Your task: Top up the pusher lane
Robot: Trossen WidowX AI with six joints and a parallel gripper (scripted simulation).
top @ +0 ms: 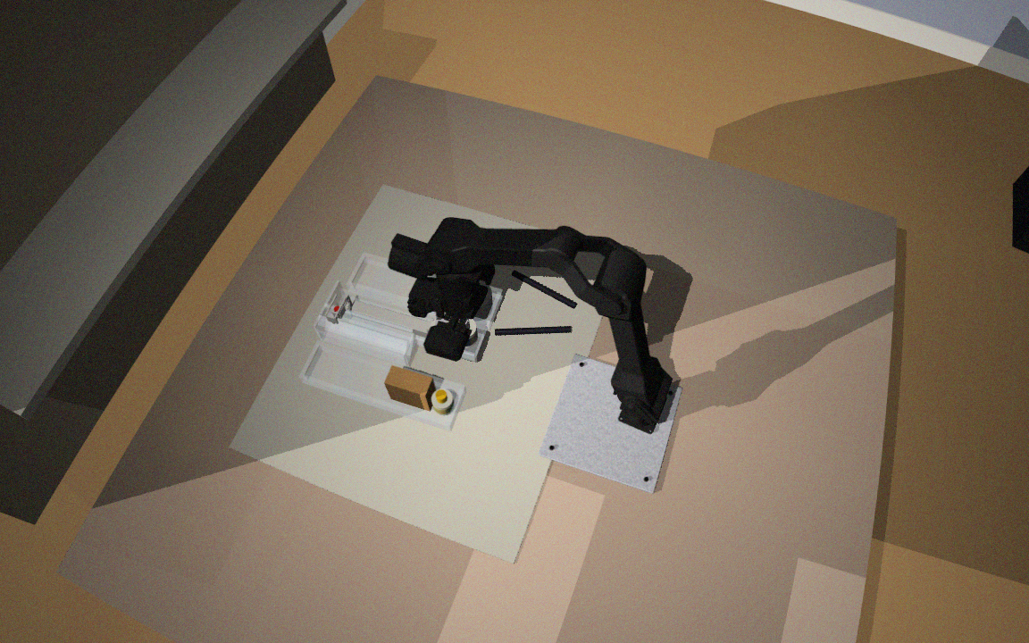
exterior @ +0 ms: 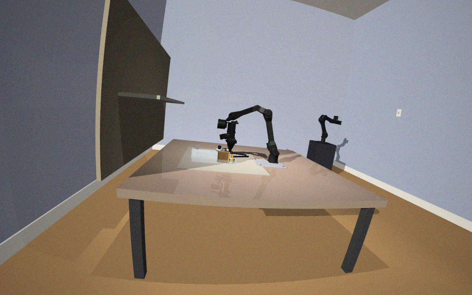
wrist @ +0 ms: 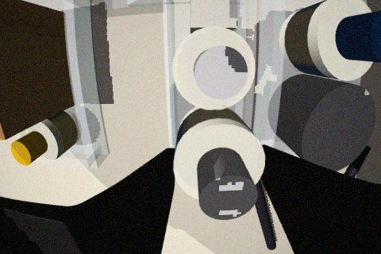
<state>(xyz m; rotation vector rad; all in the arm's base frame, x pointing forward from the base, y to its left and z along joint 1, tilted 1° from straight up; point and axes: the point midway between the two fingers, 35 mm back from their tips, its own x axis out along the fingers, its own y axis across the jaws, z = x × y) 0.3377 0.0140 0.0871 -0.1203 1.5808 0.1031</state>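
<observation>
My gripper tip is 13 cm to the right of the brown box, 4 cm short of it and 2 cm above it.
</observation>
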